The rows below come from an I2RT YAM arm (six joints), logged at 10 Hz.
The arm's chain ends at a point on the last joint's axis. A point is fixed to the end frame.
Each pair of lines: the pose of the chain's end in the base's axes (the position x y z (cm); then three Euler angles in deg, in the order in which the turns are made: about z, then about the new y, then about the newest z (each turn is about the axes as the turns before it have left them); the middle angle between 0 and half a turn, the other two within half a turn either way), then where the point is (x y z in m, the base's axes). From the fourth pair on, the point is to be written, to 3 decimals.
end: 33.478 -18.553 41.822 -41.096 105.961 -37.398
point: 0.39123 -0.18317 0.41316
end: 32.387 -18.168 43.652 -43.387 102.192 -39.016
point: 0.38049 -0.18147 0.43309
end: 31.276 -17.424 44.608 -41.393 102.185 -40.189
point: 0.36928 -0.17187 0.44187
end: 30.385 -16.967 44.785 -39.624 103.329 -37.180
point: 0.360 -0.166 0.445
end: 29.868 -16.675 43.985 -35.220 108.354 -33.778
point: 0.355 -0.159 0.435
